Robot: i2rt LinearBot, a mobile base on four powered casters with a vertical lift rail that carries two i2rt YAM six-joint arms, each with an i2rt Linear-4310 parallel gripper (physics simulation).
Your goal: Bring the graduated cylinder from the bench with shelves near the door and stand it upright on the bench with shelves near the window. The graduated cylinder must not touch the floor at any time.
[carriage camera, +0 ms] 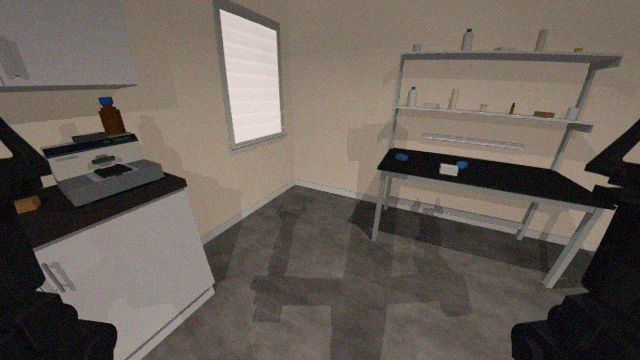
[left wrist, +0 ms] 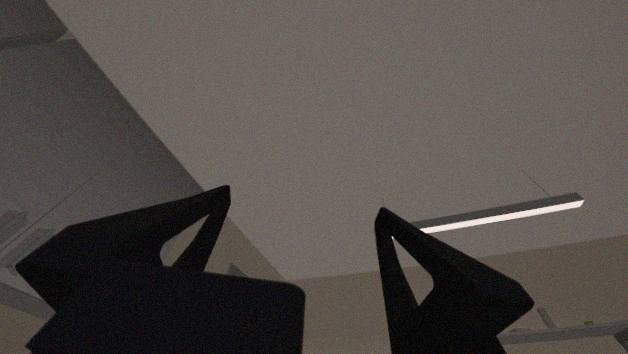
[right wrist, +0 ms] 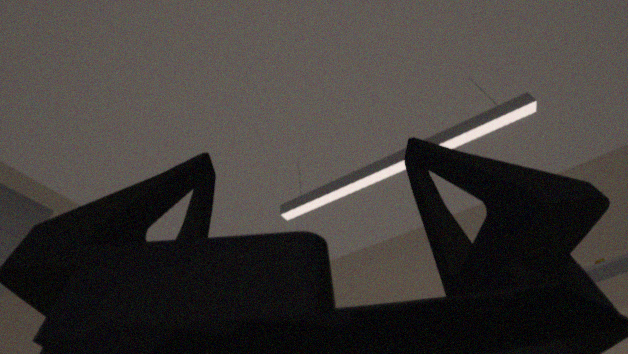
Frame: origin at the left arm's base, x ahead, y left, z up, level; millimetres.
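Where they show: left gripper, between the fingertips: (left wrist: 305,204); right gripper, between the fingertips: (right wrist: 310,156).
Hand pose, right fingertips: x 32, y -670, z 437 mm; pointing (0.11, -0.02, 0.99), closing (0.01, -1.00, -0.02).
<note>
Things, the pixels of their top centre, and the offset from my right fingertips. "pt": a spot on its surface instead. Level surfaces: height alone.
- bench with shelves, height of its surface: dz -543 mm
- white box, centre of its top: (carriage camera: 449,165) dx +1249, dy -672, dz -485 mm
- tall pale cylindrical thing, a spot on its surface: (carriage camera: 454,99) pt dx +1695, dy -894, dz -1 mm
- brown bottle with a blue cap, a spot on its surface: (carriage camera: 112,120) pt dx +792, dy +1352, dz -96 mm
- small orange-brown block, a spot on its surface: (carriage camera: 27,204) pt dx +427, dy +1495, dz -367 mm
A bench with shelves (carriage camera: 520,179) stands on the right in the carriage view, to the right of the window (carriage camera: 254,77). Its black top holds a white box (carriage camera: 449,170) and two blue items. A tall pale cylindrical thing (carriage camera: 454,99) stands on its lower shelf and another (carriage camera: 541,40) on its upper shelf; both are too small to identify surely as a graduated cylinder. My left gripper (left wrist: 305,204) is open and empty, tilted up towards the ceiling. My right gripper (right wrist: 310,156) is open and empty, also tilted up. Both are far from the bench.
A white base cabinet (carriage camera: 135,265) with a dark top stands close on the left. It carries a grey and white instrument (carriage camera: 117,182), a brown bottle with a blue cap (carriage camera: 112,120) and a small orange-brown block (carriage camera: 27,204). A wall cabinet (carriage camera: 70,40) hangs above it.
</note>
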